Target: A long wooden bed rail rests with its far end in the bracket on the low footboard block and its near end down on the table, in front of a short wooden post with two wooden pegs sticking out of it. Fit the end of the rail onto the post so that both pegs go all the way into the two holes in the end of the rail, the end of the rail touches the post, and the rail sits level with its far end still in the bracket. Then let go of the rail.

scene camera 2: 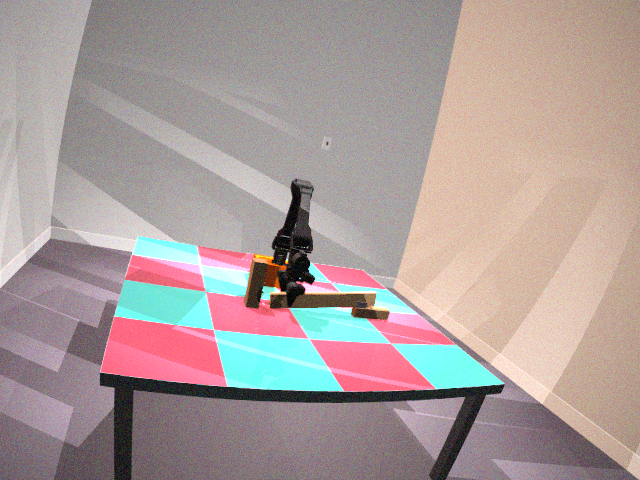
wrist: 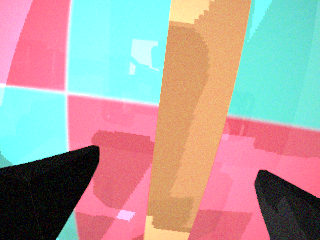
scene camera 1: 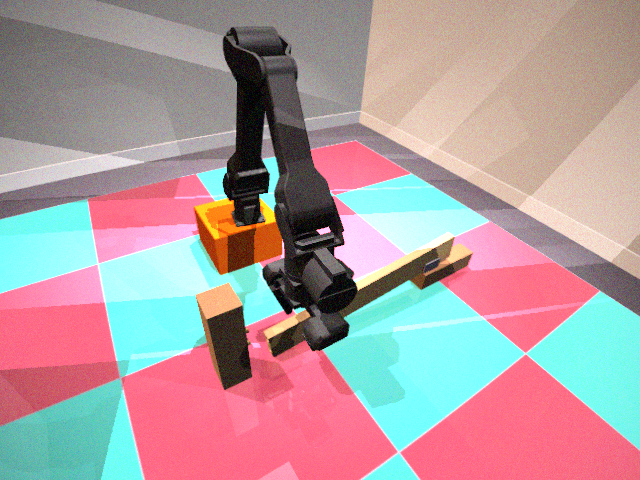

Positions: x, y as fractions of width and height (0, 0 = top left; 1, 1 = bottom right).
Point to a long wooden rail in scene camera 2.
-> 0.44, 0.63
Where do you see a long wooden rail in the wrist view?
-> At 0.63, 0.24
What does my gripper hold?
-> Nothing.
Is my gripper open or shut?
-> Open.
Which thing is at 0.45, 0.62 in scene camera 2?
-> My gripper.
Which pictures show the long wooden rail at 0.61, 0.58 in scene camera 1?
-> Scene camera 2, the wrist view and scene camera 1: all of them.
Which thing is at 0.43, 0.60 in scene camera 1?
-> My gripper.
